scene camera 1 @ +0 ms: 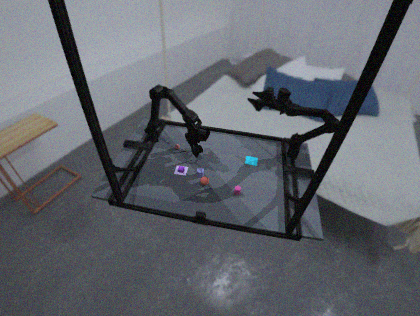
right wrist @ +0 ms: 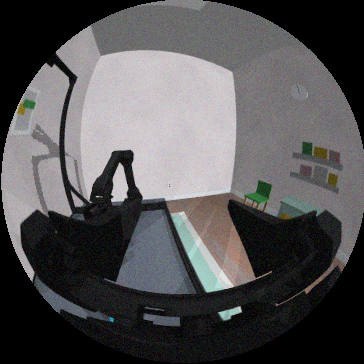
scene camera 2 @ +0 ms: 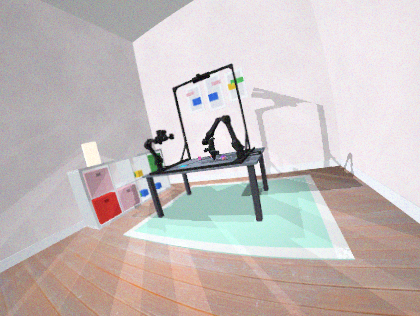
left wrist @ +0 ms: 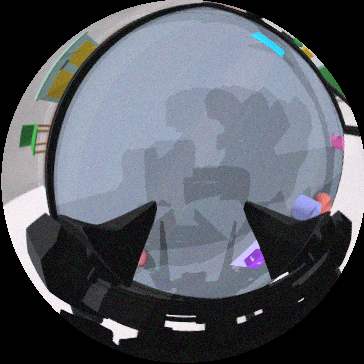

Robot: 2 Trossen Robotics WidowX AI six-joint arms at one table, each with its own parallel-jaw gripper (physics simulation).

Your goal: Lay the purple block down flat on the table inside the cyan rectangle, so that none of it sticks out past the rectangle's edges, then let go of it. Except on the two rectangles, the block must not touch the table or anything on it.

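Places are measured from the left arm's base along level axes (x back, y right, z up), in metres.
Where they show: left gripper, between the fingertips: point(scene camera 2: 213, 159) point(left wrist: 201, 206); right gripper, between the fingertips: point(scene camera 1: 250, 95) point(right wrist: 185, 203) point(scene camera 2: 170, 135); left arm's base, origin of its link: point(scene camera 1: 152, 137) point(scene camera 2: 241, 156); right arm's base, origin of its link: point(scene camera 1: 292, 155) point(scene camera 2: 160, 169).
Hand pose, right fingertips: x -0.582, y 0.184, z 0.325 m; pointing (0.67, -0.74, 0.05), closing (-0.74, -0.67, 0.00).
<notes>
Each offset is from my right fingertips to the top centre of the thing. "spot": to the spot under its first point.
The purple block @[dx +0.477, dy +0.151, dz -0.325 m] point(scene camera 1: 181, 169) point(left wrist: 254, 258) rests on the pale lavender rectangle @[spot: dx +0.504, dy +0.169, dz -0.343 m] point(scene camera 1: 177, 173) point(left wrist: 240, 262), left of the table's middle in scene camera 1. The cyan rectangle @[spot: dx +0.035, dy +0.203, dz -0.343 m] point(scene camera 1: 251, 160) point(scene camera 2: 183, 166) point(left wrist: 269, 45) lies bare farther right there. My left gripper point(scene camera 1: 197, 154) point(left wrist: 201, 206) is open and empty, above the table, up and to the right of the block in scene camera 1. In the left wrist view its right-hand finger hides part of the lavender rectangle. My right gripper point(scene camera 1: 251, 96) point(right wrist: 185, 203) is open and empty, raised high, pointing across the table.
A blue-violet cylinder @[dx +0.381, dy +0.220, dz -0.303 m] point(scene camera 1: 200, 171) point(left wrist: 305, 207) stands right of the block in scene camera 1, with an orange-red ball @[dx +0.380, dy +0.292, dz -0.294 m] point(scene camera 1: 204, 181) point(left wrist: 323, 202) near it. A magenta cylinder @[dx +0.232, dy +0.407, dz -0.303 m] point(scene camera 1: 237, 190) point(left wrist: 337, 142) is farther right. A small pink ball @[dx +0.448, dy -0.045, dz -0.311 m] point(scene camera 1: 177, 146) point(left wrist: 143, 258) lies behind the block. Black frame bars edge the table.
</notes>
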